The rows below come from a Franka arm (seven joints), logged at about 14 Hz.
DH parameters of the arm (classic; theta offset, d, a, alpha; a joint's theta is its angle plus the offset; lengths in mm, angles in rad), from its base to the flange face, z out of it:
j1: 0 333 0 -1.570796
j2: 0 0 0 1.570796
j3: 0 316 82.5 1.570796
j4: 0 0 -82.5 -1.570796
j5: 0 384 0 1.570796
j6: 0 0 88 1.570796
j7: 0 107 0 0
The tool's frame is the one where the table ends.
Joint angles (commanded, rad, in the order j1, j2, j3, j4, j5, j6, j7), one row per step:
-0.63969, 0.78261, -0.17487, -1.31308, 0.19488, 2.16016, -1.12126
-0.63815, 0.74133, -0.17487, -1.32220, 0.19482, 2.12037, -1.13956
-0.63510, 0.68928, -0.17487, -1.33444, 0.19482, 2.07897, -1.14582
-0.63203, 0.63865, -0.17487, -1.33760, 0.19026, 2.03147, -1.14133
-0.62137, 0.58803, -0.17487, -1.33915, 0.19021, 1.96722, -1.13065
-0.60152, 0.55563, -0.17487, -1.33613, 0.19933, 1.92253, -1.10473
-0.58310, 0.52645, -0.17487, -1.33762, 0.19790, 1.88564, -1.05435
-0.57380, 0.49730, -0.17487, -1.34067, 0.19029, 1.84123, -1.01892
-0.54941, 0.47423, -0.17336, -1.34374, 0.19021, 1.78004, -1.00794
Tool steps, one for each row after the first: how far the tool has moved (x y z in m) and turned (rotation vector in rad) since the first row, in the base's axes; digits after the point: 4 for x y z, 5 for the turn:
-0.0021, 0.0040, 0.0226, 0.01017, -0.00024, 0.02072
-0.0048, 0.0097, 0.0513, 0.01829, -0.00624, 0.03112
-0.0075, 0.0158, 0.0823, 0.02364, -0.01056, 0.03451
-0.0084, 0.0282, 0.1123, 0.04375, -0.00782, 0.03919
-0.0028, 0.0441, 0.1329, 0.06412, -0.01209, 0.03459
0.0009, 0.0585, 0.1495, 0.07888, -0.00755, 0.00662
-0.0013, 0.0686, 0.1645, 0.09380, 0.00787, -0.01372
0.0029, 0.0891, 0.1737, 0.12654, 0.03641, 0.00600

